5 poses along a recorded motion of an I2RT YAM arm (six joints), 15 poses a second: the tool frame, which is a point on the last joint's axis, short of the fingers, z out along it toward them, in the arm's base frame.
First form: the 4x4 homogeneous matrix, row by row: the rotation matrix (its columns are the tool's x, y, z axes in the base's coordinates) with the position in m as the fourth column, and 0 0 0 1 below. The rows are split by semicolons.
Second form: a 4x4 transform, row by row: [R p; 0 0 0 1], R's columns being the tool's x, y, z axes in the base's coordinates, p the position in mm. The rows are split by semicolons. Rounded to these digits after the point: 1 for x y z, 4 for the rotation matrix.
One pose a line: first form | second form
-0.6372 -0.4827 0.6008 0.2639; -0.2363 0.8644 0.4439 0.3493; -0.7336 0.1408 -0.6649 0.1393; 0 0 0 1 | -0.6372 -0.4827 0.6008 263.9; -0.2363 0.8644 0.4439 349.3; -0.7336 0.1408 -0.6649 139.3; 0 0 0 1
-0.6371 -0.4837 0.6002 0.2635; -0.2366 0.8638 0.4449 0.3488; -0.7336 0.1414 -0.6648 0.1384; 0 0 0 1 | -0.6371 -0.4837 0.6002 263.5; -0.2366 0.8638 0.4449 348.8; -0.7336 0.1414 -0.6648 138.4; 0 0 0 1
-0.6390 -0.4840 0.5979 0.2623; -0.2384 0.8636 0.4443 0.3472; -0.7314 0.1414 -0.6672 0.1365; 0 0 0 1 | -0.6390 -0.4840 0.5979 262.3; -0.2384 0.8636 0.4443 347.2; -0.7314 0.1414 -0.6672 136.5; 0 0 0 1
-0.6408 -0.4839 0.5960 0.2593; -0.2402 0.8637 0.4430 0.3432; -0.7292 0.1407 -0.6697 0.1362; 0 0 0 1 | -0.6408 -0.4839 0.5960 259.3; -0.2402 0.8637 0.4430 343.2; -0.7292 0.1407 -0.6697 136.2; 0 0 0 1
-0.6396 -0.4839 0.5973 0.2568; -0.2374 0.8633 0.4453 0.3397; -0.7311 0.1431 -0.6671 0.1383; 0 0 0 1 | -0.6396 -0.4839 0.5973 256.8; -0.2374 0.8633 0.4453 339.7; -0.7311 0.1431 -0.6671 138.3; 0 0 0 1
